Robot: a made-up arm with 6 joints. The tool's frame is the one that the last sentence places.
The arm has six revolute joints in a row. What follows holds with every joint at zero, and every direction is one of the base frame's. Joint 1 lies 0.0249 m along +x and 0.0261 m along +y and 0.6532 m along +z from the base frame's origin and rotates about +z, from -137.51 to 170.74 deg. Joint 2 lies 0.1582 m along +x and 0.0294 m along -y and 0.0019 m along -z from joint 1 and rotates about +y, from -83.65 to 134.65 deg. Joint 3 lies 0.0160 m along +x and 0.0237 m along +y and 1.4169 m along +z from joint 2 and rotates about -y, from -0.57 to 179.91 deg. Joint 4 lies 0.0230 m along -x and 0.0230 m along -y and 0.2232 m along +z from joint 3 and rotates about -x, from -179.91 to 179.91 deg. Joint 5 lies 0.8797 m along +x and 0.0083 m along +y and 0.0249 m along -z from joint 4 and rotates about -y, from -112.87 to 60.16 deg. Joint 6 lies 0.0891 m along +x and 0.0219 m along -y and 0.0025 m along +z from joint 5 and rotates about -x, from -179.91 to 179.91 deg. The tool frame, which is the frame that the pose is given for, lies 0.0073 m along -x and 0.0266 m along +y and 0.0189 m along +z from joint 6; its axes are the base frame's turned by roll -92.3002, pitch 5.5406 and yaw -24.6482 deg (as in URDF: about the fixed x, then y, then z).
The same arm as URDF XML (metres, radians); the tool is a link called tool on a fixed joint. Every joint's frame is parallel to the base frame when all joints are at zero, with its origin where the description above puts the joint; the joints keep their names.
<robot name="arm">
  <link name="base_link"/>
  <link name="link1"/>
  <link name="link2"/>
  <link name="link3"/>
  <link name="link4"/>
  <link name="link5"/>
  <link name="link6"/>
  <link name="tool"/>
  <joint name="joint 1" type="revolute">
    <parent link="base_link"/>
    <child link="link1"/>
    <origin xyz="0.0249 0.0261 0.6532" rpy="0 0 0"/>
    <axis xyz="0 0 1"/>
    <limit lower="-2.4" upper="2.98"/>
  </joint>
  <joint name="joint 2" type="revolute">
    <parent link="link1"/>
    <child link="link2"/>
    <origin xyz="0.1582 -0.0294 -0.0019" rpy="0 0 0"/>
    <axis xyz="0 1 0"/>
    <limit lower="-1.46" upper="2.3501"/>
  </joint>
  <joint name="joint 3" type="revolute">
    <parent link="link2"/>
    <child link="link3"/>
    <origin xyz="0.016 0.0237 1.4169" rpy="0 0 0"/>
    <axis xyz="0 -1 0"/>
    <limit lower="-0.0099" upper="3.14"/>
  </joint>
  <joint name="joint 4" type="revolute">
    <parent link="link3"/>
    <child link="link4"/>
    <origin xyz="-0.023 -0.023 0.2232" rpy="0 0 0"/>
    <axis xyz="-1 0 0"/>
    <limit lower="-3.14" upper="3.14"/>
  </joint>
  <joint name="joint 5" type="revolute">
    <parent link="link4"/>
    <child link="link5"/>
    <origin xyz="0.8797 0.0083 -0.0249" rpy="0 0 0"/>
    <axis xyz="0 -1 0"/>
    <limit lower="-1.97" upper="1.05"/>
  </joint>
  <joint name="joint 6" type="revolute">
    <parent link="link5"/>
    <child link="link6"/>
    <origin xyz="0.0891 -0.0219 0.0025" rpy="0 0 0"/>
    <axis xyz="-1 0 0"/>
    <limit lower="-3.14" upper="3.14"/>
  </joint>
  <joint name="tool_joint" type="fixed">
    <parent link="link6"/>
    <child link="tool"/>
    <origin xyz="-0.0073 0.0266 0.0189" rpy="-1.6109 0.0967 -0.4302"/>
  </joint>
</robot>

